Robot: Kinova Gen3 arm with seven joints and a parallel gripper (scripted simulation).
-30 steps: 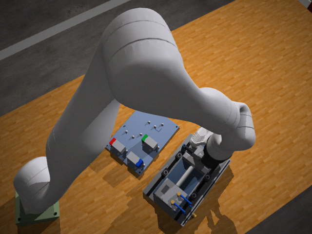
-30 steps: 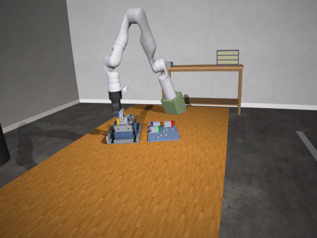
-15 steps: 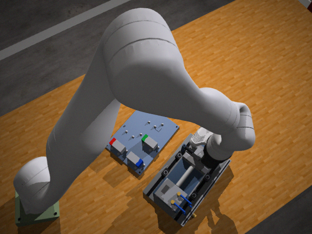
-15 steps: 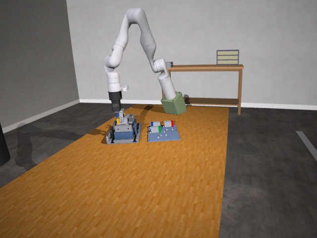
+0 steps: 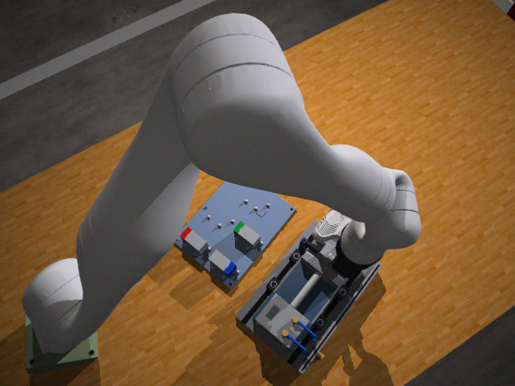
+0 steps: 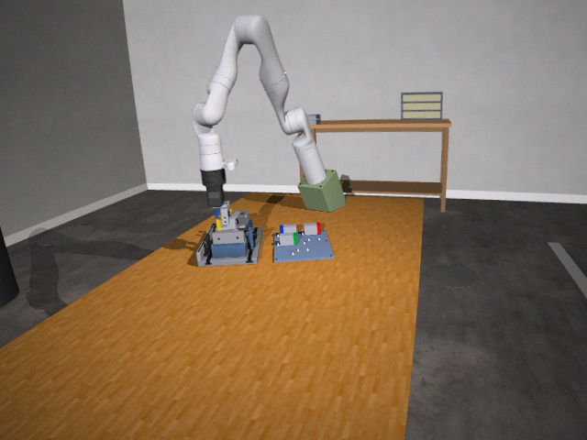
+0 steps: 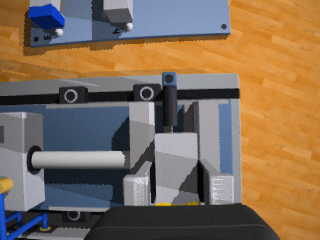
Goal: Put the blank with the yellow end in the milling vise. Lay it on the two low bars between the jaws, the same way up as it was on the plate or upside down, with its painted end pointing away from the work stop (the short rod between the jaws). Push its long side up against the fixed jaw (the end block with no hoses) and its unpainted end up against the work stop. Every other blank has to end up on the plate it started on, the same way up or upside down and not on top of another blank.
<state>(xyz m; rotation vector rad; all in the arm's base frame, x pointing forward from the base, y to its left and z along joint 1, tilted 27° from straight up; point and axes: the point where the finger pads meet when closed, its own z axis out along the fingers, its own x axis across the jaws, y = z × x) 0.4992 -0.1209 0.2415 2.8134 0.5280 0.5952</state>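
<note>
Right now the yellow-ended blank is 20 mm below my hand. Round my hand: moving jaw 30 mm behind, 60 mm below; then dark work stop 20 mm behind, 50 mm to the left, 50 mm below; then fixed jaw 20 mm ahead, 10 mm to the left, 60 mm below.
</note>
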